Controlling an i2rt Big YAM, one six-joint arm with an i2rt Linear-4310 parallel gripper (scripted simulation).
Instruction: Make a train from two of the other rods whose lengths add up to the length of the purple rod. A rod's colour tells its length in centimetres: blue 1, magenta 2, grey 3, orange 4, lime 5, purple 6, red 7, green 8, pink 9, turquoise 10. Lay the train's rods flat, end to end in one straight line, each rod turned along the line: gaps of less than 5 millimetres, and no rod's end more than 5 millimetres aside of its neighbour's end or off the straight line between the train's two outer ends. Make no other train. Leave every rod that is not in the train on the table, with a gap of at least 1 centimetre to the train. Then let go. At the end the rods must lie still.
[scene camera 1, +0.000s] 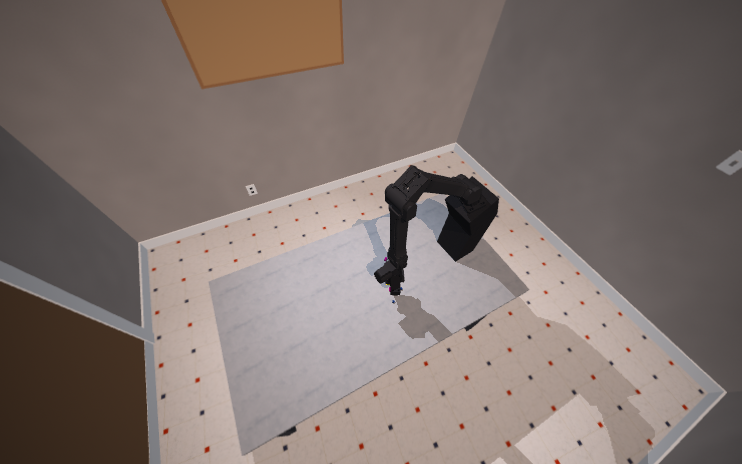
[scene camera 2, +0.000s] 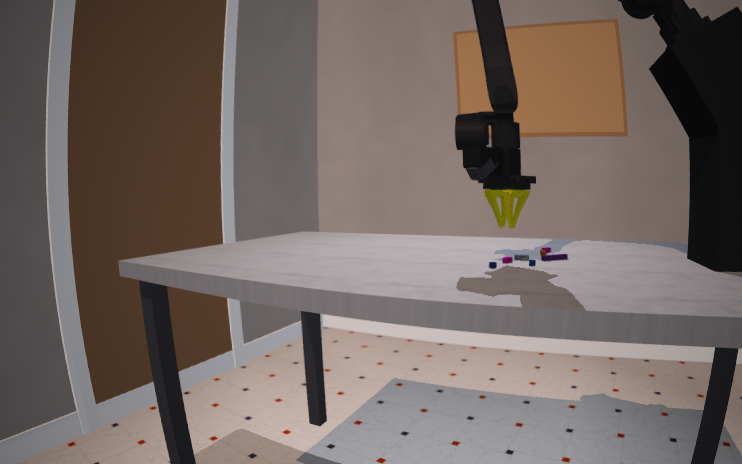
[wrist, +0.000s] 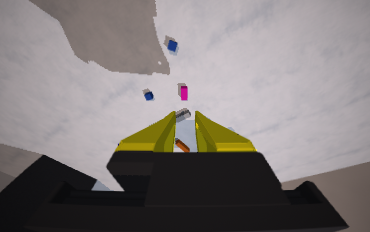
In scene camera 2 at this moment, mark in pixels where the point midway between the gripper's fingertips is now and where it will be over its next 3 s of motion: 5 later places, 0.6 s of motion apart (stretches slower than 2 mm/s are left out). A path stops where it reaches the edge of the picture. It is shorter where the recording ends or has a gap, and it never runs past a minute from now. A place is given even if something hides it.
My gripper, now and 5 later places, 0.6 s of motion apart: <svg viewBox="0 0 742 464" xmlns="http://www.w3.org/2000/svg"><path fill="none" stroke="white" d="M506 227L507 238L507 249L507 252L508 252L508 253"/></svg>
